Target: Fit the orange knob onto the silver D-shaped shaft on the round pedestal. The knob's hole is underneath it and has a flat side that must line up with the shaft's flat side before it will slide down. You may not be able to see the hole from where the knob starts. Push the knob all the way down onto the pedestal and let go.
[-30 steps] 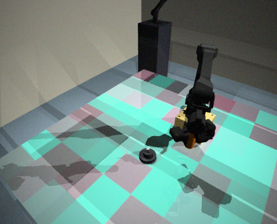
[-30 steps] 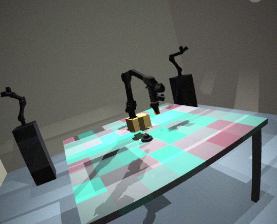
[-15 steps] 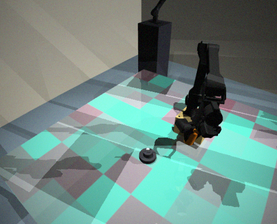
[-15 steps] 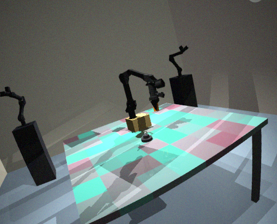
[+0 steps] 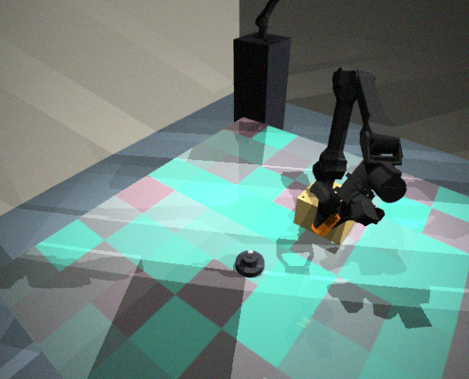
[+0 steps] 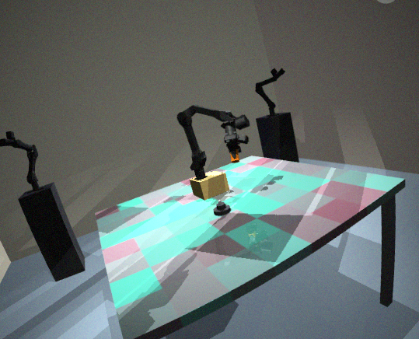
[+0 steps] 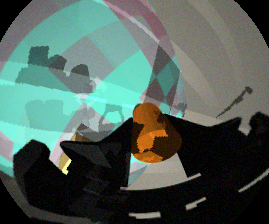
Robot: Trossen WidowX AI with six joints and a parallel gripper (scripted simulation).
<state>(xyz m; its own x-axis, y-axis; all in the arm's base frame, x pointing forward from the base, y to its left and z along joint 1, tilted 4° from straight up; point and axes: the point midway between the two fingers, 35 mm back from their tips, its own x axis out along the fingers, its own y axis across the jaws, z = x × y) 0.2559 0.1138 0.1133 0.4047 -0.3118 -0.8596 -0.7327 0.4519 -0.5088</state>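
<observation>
The orange knob lies 2 cm behind my gripper tip, 1 cm to the left of it and 3 cm above it. Also, from my gripper tip: dark round pedestal (6 cm ahead, 16 cm to the right, 18 cm below).
</observation>
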